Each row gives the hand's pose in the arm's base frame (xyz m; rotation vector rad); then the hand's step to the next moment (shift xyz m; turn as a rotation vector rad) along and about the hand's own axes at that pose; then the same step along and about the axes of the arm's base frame.
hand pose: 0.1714 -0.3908 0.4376 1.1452 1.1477 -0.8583
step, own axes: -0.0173 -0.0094 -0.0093 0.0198 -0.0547 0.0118
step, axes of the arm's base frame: -0.0151 0.0061 0.0145 -0.0443 -0.0234 -0.0319
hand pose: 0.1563 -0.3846 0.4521 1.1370 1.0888 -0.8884
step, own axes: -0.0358 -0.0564 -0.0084 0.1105 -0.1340 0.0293
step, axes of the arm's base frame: -0.0641 -0.0035 0.0202 -0.0927 -0.0583 -0.1380
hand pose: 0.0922 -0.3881 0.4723 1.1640 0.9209 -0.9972
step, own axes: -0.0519 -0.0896 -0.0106 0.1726 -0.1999 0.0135
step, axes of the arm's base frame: -0.1015 0.0080 0.0216 -0.1378 -0.0583 -0.2181
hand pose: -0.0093 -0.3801 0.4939 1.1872 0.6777 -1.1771
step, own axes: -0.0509 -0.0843 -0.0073 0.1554 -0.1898 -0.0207
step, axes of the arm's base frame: -0.0934 0.0285 0.0148 -0.1279 -0.0210 -0.2093
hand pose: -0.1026 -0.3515 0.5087 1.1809 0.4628 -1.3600
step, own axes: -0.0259 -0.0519 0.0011 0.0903 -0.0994 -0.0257
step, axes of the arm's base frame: -0.0534 0.0226 0.0026 -0.0596 -0.0029 -0.1230
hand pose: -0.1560 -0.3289 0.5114 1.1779 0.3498 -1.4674
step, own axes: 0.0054 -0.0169 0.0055 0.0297 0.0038 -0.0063
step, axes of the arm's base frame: -0.0163 -0.0024 -0.0085 0.0112 -0.0133 -0.0252
